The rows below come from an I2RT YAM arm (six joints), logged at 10 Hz.
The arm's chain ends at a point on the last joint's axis. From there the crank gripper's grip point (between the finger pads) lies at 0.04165 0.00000 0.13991 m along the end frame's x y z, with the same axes.
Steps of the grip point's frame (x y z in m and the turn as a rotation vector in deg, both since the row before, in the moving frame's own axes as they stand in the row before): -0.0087, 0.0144, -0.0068, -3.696, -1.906, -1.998; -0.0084, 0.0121, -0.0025, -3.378, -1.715, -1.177; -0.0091, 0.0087, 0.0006, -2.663, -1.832, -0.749; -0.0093, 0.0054, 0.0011, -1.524, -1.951, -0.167; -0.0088, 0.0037, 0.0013, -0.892, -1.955, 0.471; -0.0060, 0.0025, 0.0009, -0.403, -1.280, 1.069; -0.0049, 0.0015, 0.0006, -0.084, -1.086, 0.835; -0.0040, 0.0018, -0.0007, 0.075, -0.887, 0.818
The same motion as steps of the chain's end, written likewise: -0.0042, 0.0067, -0.0079, -3.696, -1.906, -1.998; -0.0043, 0.0046, -0.0035, -3.378, -1.715, -1.177; -0.0046, 0.0027, -0.0005, -2.663, -1.832, -0.749; -0.0045, 0.0018, -0.0002, -1.524, -1.951, -0.167; -0.0040, 0.0012, 0.0000, -0.892, -1.955, 0.471; -0.0028, 0.0008, 0.0000, -0.403, -1.280, 1.069; -0.0022, 0.0007, -0.0002, -0.084, -1.086, 0.835; -0.0018, 0.0014, -0.0013, 0.075, -0.887, 0.818
